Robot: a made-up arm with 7 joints. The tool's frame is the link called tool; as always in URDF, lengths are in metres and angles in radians.
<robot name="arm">
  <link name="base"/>
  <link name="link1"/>
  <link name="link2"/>
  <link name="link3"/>
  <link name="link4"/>
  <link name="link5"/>
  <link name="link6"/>
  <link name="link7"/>
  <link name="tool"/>
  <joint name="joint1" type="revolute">
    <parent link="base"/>
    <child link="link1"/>
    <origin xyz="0 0 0.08" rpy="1.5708 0 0"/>
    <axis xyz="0 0 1"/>
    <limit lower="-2.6" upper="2.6" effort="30" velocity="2.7"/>
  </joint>
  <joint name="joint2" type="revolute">
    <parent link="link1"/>
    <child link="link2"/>
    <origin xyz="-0.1 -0.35 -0.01" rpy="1.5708 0 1.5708"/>
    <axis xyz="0 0 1"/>
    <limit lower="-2.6" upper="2.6" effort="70" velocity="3"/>
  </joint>
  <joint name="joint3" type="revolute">
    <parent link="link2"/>
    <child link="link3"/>
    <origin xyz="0.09 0.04 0.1" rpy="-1.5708 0 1.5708"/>
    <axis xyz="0 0 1"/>
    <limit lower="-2.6" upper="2.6" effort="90" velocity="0.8"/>
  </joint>
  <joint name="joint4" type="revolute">
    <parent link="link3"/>
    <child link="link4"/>
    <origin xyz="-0.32 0.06 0.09" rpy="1.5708 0 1.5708"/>
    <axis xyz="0 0 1"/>
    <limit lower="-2.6" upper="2.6" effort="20" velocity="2.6"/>
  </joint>
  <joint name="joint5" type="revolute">
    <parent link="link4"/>
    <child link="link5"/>
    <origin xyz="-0.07 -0.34 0.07" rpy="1.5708 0 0"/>
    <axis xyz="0 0 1"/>
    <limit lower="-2.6" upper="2.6" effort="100" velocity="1.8"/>
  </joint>
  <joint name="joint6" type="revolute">
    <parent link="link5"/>
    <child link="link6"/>
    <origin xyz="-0.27 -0.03 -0.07" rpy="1.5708 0 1.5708"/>
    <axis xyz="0 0 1"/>
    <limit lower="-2.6" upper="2.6" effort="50" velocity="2.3"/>
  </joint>
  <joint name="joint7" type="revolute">
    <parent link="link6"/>
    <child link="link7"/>
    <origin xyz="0.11 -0.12 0.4" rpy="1.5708 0 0"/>
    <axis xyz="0 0 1"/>
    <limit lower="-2.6" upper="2.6" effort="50" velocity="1.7"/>
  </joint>
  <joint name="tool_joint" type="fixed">
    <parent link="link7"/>
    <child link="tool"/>
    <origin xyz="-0.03 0.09 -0.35" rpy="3.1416 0 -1.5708"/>
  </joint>
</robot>
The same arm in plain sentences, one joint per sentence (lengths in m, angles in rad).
The arm has seven revolute joints in a row. What follows holds with every joint at zero, and every direction is one of the base frame's.
Joint 1 is mounted 0.08 m along +z from the base frame's origin and rotates about -y, from -2.6 to 2.6 rad.
Joint 2 is mounted 0.1 m along -x and 0.01 m along +y and 0.35 m along -z from joint 1 and rotates about +x, from -2.6 to 2.6 rad.
Joint 3 is mounted 0.1 m along +x and 0.04 m along -y and 0.09 m along +z from joint 2 and rotates about -z, from -2.6 to 2.6 rad.
Joint 4 is mounted 0.06 m along -x and 0.32 m along +y and 0.09 m along -z from joint 3 and rotates about -y, from -2.6 to 2.6 rad.
Joint 5 is mounted 0.07 m along +x and 0.07 m along -y and 0.34 m along +z from joint 4 and rotates about +z, from -2.6 to 2.6 rad.
Joint 6 is mounted 0.27 m along +x and 0.03 m along +y and 0.07 m along -z from joint 5 and rotates about -x, from -2.6 to 2.6 rad.
Joint 7 is mounted 0.4 m along -x and 0.11 m along -y and 0.12 m along -z from joint 6 and rotates about -z, from -2.6 to 2.6 rad.
The tool frame, which is the frame that the pose is given for, is mounted 0.09 m along -x and 0.03 m along +y and 0.35 m along +z from joint 7; its axes are the base frame's turned by roll 0, pitch 0 and yaw 0 rad (as in URDF: about the fixed x, then y, then z).

